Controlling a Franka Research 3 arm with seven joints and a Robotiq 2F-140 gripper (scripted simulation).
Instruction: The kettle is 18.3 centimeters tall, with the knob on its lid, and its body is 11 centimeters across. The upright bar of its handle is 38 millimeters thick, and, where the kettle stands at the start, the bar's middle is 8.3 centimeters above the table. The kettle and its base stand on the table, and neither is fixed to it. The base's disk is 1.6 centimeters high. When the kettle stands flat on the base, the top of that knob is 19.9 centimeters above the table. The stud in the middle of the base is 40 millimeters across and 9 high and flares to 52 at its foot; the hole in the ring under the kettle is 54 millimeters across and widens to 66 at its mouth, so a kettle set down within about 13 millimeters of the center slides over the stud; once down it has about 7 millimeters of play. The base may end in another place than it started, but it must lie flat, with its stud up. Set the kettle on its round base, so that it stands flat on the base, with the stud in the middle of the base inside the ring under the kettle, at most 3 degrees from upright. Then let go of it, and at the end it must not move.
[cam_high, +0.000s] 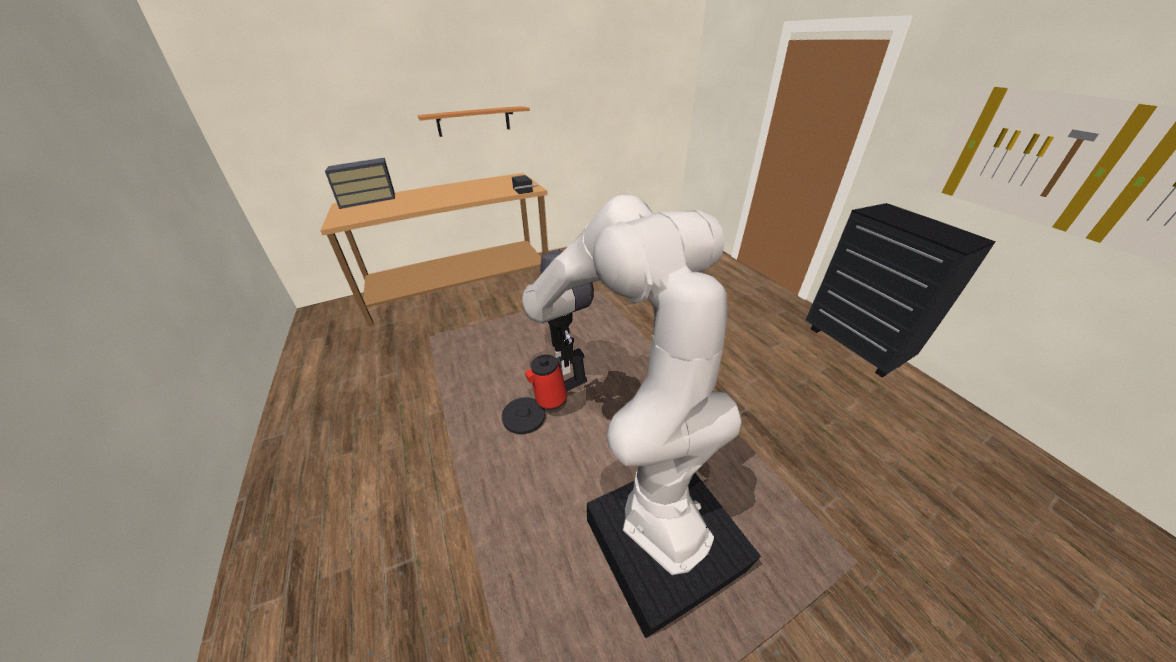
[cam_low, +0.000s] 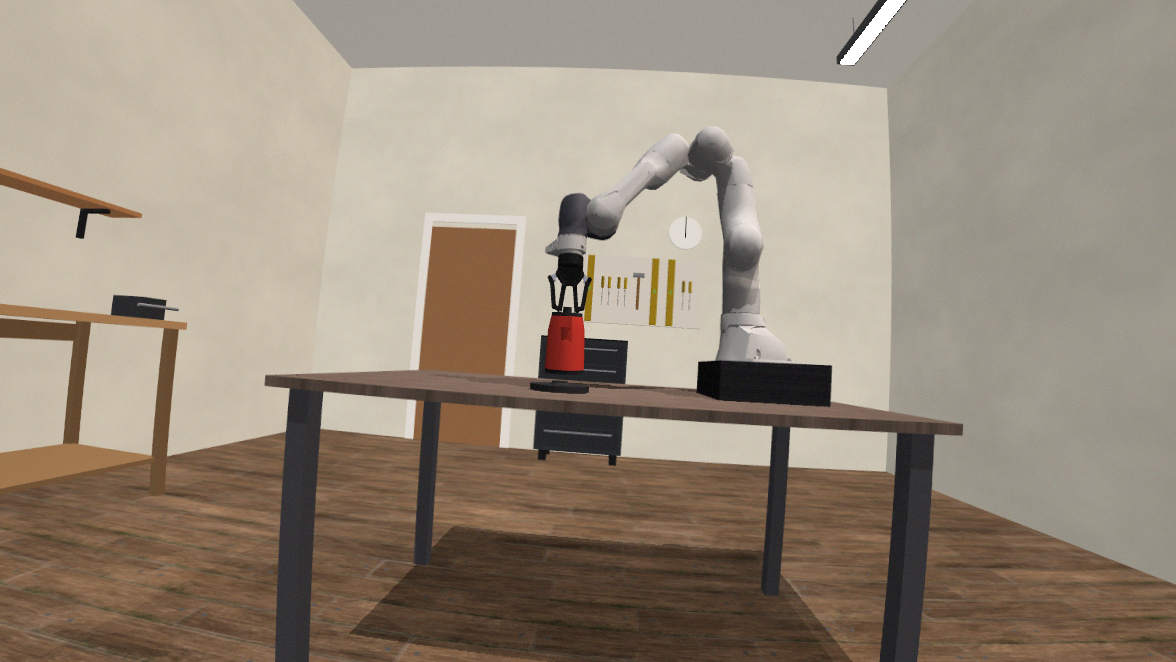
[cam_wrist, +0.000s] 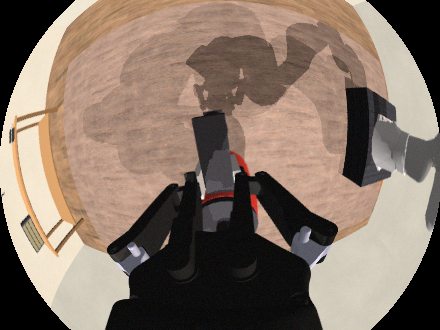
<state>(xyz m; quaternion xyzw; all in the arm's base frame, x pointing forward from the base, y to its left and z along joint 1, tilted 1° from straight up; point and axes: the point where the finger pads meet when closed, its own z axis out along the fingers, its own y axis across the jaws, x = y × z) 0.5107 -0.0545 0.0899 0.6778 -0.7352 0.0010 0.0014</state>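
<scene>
Right now my hand is 3 cm to the right of the kettle and 5 cm above it. The rest, counted from my hand: round black base 2 cm ahead, 16 cm to the left, 17 cm below.
</scene>
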